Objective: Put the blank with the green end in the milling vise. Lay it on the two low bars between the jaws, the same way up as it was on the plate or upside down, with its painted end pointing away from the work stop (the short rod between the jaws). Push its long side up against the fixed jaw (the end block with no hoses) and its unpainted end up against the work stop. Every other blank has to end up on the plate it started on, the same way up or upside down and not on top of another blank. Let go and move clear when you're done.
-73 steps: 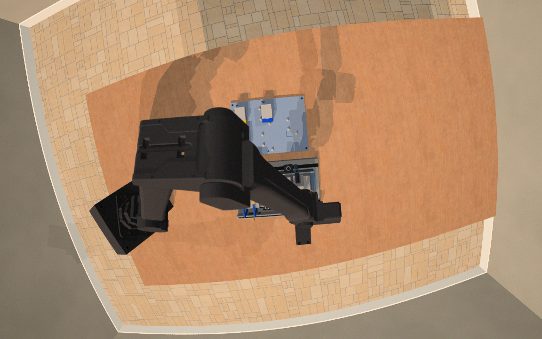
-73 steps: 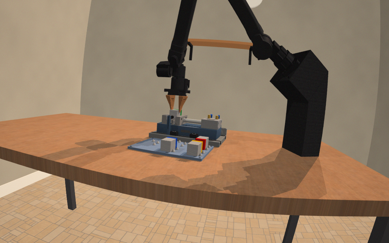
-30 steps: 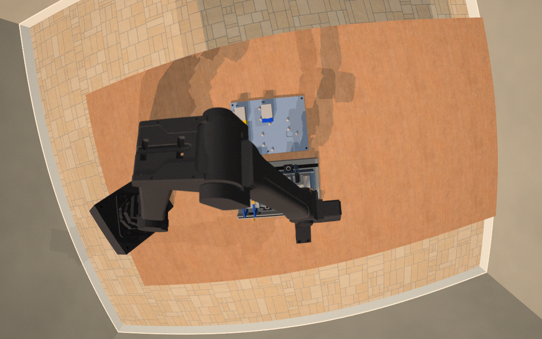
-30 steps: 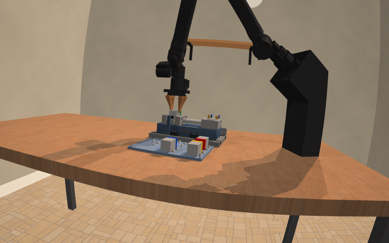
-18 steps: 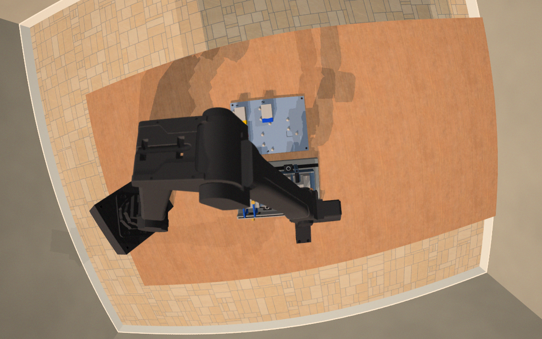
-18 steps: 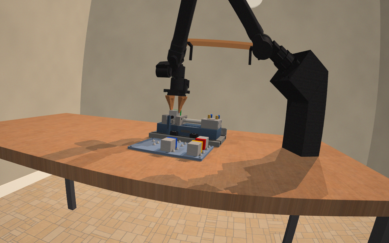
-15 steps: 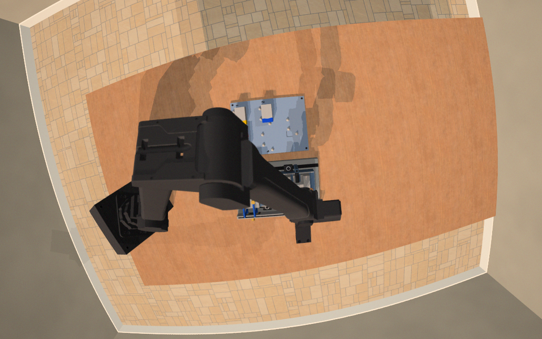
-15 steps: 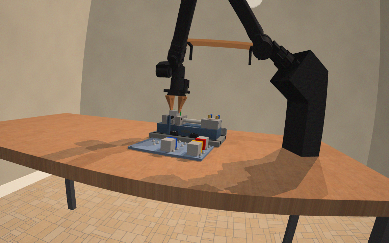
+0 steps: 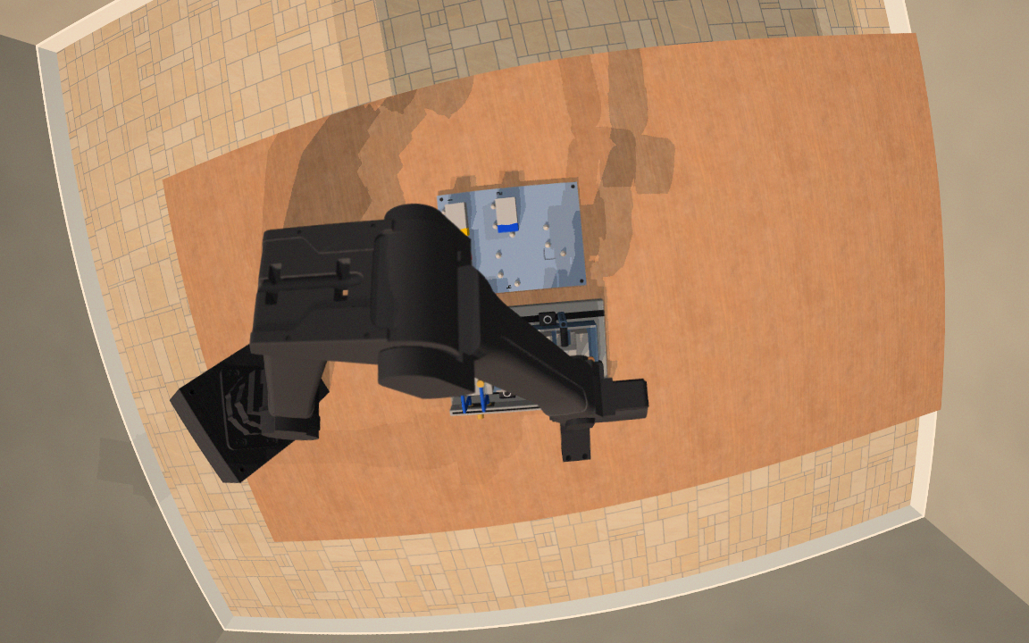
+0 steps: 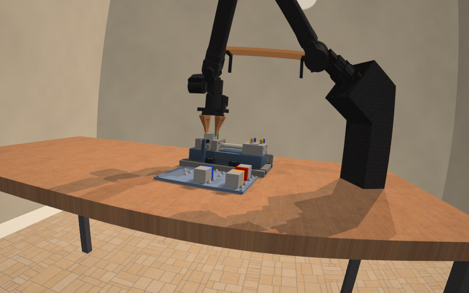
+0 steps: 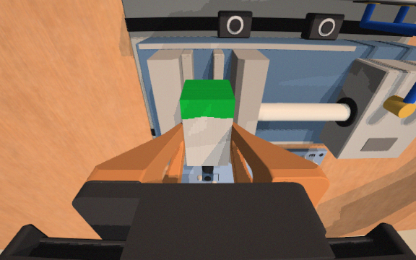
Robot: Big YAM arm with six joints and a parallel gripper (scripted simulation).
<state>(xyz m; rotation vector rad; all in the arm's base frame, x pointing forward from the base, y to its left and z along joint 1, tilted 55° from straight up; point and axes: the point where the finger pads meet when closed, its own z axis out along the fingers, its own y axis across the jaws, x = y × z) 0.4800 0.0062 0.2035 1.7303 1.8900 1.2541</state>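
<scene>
The green-ended blank lies 20 mm below my hand. The rest, counted from my hand: moving jaw: 30 mm behind, 10 mm to the right, 40 mm below; then pale rod: 80 mm behind, 30 mm to the right, 40 mm below; then fixed jaw: 30 mm ahead, 10 mm to the left, 40 mm below.
</scene>
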